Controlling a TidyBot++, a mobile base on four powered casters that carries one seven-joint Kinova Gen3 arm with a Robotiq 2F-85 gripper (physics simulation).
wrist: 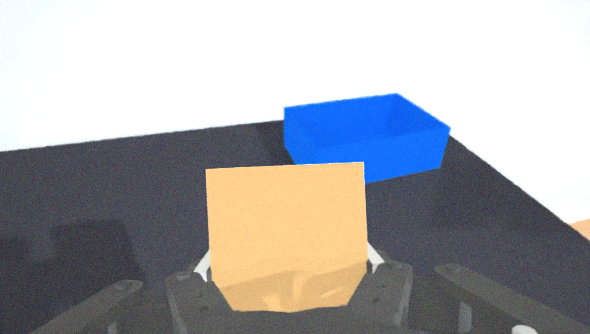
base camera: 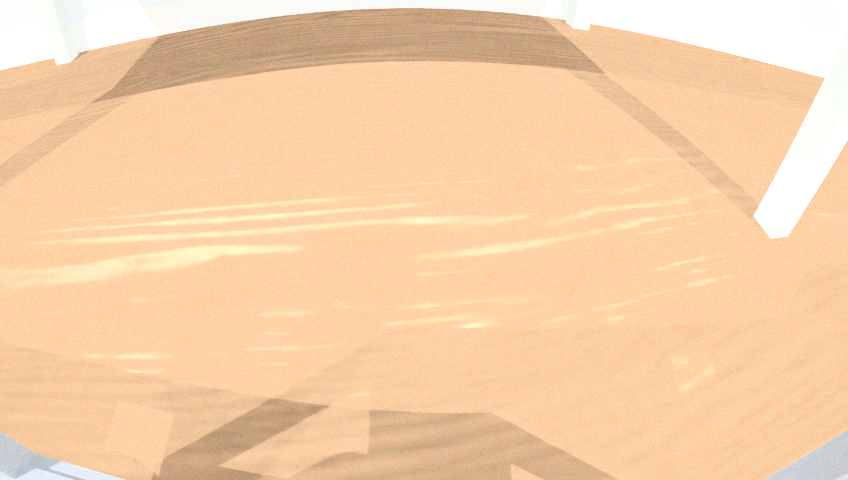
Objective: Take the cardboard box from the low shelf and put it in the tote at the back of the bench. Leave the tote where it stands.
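Frame: origin at the arm's base, x up, y left, z back, level; millimetres.
Where they show: gripper, fingertip midpoint: [wrist: 289, 263].
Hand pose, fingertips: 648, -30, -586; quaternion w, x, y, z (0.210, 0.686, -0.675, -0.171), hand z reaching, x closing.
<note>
Each offset is from my fingertips to the top centre of the thing, as dx, dy, dz. Level surfaces: height alone.
The tan cardboard box @(+60, +1, +7) [wrist: 287, 220] is between the fingers of my gripper [wrist: 289, 263], which is shut on it, in the lower middle of the wrist view. The blue tote @(-183, -204, -539) [wrist: 375, 152] stands on the dark bench @(dx -283) [wrist: 150, 175] near its back right corner, open at the top. In the wrist view the tote is beyond the box and a little to the right, and the box's top edge covers the tote's lower left part. The box's underside and its height over the bench are hidden. The low shelf cannot be made out in either view.
In the base camera view, white legs [base camera: 800, 160] [base camera: 59, 32] [base camera: 577, 14] stand on the wood floor @(dx -1045) [base camera: 380, 136], one near at the right and two at the far side. Shadows fall across the floor. A pale wall [wrist: 150, 60] rises behind the bench.
</note>
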